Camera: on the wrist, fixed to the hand. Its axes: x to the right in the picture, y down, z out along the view.
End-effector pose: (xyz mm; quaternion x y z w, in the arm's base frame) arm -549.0 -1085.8 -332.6 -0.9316 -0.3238 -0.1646 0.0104
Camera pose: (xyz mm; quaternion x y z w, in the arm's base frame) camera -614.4 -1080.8 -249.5 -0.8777 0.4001 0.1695 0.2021
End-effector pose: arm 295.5 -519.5 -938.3 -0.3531 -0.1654 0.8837 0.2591
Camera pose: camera 389.0 -490.3 -978.6 0.0990 -0.2231 -0.8746 0.4190
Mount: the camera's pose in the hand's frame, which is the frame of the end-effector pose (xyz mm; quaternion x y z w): -19.1 -36.4 -97.6 0.1682 -0.2328 0.6920 0.6623
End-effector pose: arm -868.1 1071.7 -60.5 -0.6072 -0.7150 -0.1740 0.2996
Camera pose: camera -880.7 990.0 5.6 -0.8871 -0.1524 0.3537 0.2545
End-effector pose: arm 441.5 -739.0 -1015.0 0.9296 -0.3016 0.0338 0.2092
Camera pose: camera 453.0 -662.0 -943.2 -0.4500 0.8860 -0.0015 0.1114
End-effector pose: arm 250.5 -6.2 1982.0 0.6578 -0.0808 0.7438 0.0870
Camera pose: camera 167.2 51.6 1951.4 -0.5675 0.4039 -0.4133 0.5865
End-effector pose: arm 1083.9 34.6 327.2 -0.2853 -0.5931 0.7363 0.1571
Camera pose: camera 1154.2 109.2 353.7 0.4015 0.1081 -0.7626 0.4956
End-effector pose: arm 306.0 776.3 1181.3 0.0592 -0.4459 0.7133 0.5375
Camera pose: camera 382.3 831.9 1133.3 0.0129 0.3414 -0.9056 0.2514
